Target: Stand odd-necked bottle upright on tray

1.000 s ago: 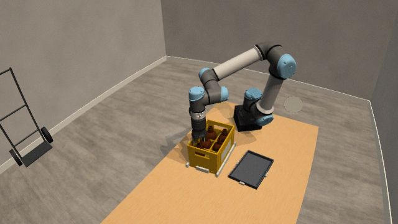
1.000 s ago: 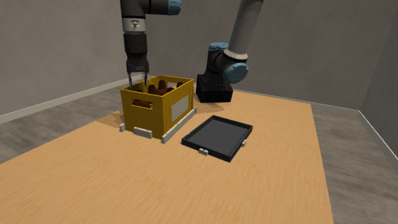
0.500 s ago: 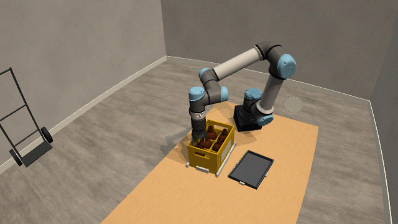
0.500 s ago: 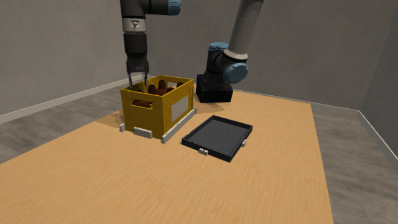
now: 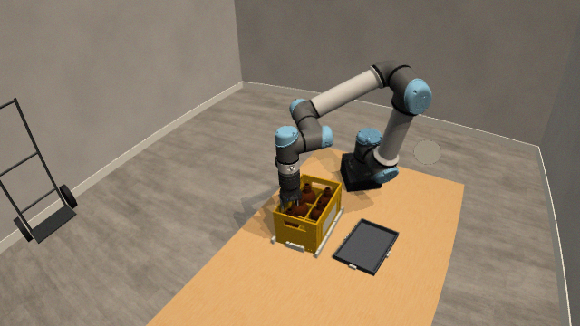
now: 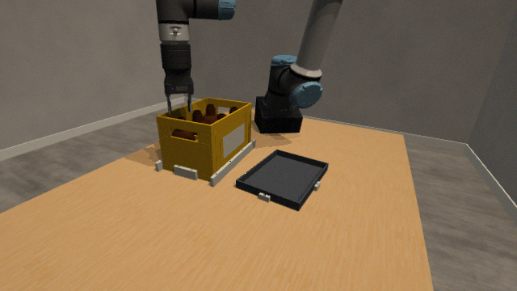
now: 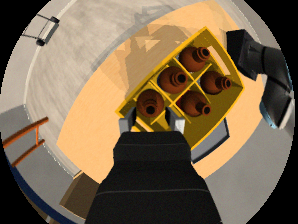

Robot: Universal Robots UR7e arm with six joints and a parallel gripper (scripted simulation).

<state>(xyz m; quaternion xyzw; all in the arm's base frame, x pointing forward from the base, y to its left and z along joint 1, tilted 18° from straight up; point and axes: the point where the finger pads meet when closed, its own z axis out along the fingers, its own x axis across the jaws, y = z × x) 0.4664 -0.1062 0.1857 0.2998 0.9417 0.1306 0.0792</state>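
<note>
My hand is 110 mm above the yellow crate, 90 mm past it and 30 mm to the right of it. The rest, counted from my hand: dark tray 300 mm to the left, 190 mm below, 120 mm behind; bottle 110 mm below, 100 mm behind, 70 mm to the left.
</note>
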